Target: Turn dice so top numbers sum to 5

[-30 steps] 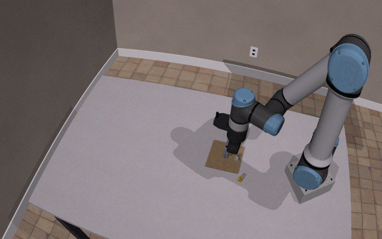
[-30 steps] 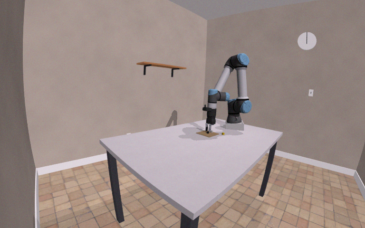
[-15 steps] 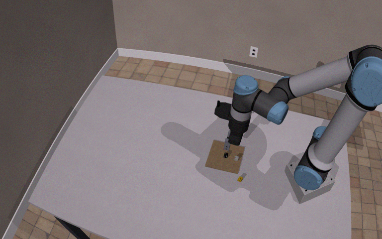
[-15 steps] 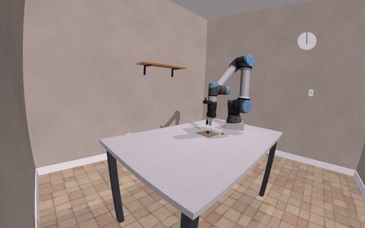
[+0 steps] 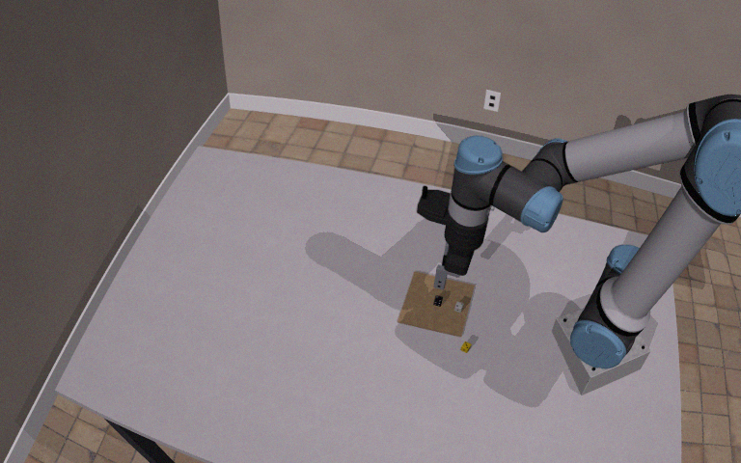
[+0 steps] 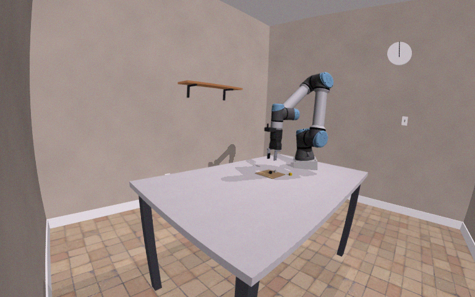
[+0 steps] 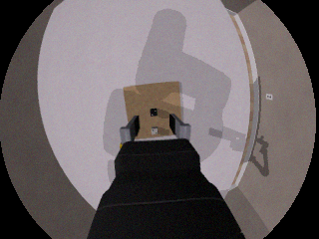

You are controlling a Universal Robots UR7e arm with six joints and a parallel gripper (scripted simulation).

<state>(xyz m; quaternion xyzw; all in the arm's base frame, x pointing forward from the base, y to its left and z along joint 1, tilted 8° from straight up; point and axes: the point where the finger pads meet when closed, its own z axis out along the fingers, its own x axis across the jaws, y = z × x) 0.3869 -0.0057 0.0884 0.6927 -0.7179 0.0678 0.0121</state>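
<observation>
Right now my hand is 90 mm past the yellow die, 90 mm to the right of it and 110 mm above it. Round my hand: mat 110 mm below; then black die 100 mm below; then white die 50 mm behind, 100 mm below.
</observation>
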